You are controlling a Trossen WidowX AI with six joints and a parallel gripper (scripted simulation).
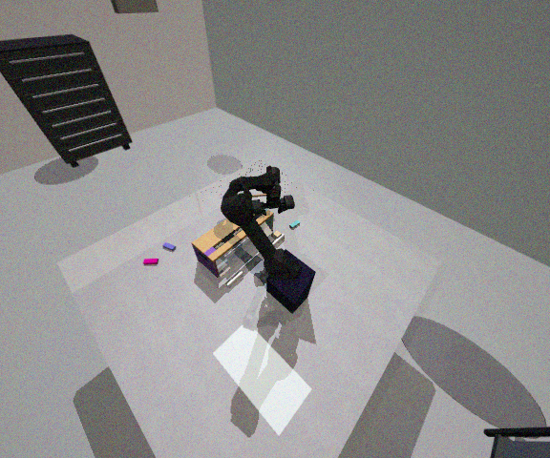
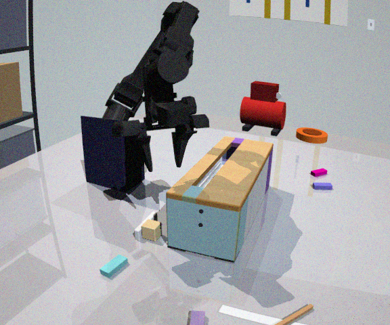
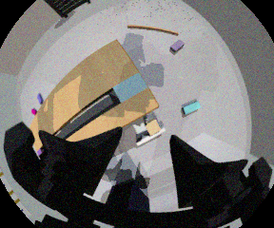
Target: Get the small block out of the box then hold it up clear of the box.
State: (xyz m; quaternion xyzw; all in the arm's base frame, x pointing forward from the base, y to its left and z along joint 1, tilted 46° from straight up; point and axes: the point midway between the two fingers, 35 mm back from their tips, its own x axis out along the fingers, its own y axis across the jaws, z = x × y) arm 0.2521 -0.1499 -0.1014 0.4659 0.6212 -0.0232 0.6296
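My gripper tip is now 30 mm past the tan block, 10 mm to the left of it and 140 mm above it. The rest, counted from my gripper tip: purple brick 320 mm ahead, 400 mm to the left, 150 mm below; then box 50 mm ahead, 160 mm to the left, 100 mm below; then cyan block 40 mm behind, 150 mm to the right, 150 mm below.
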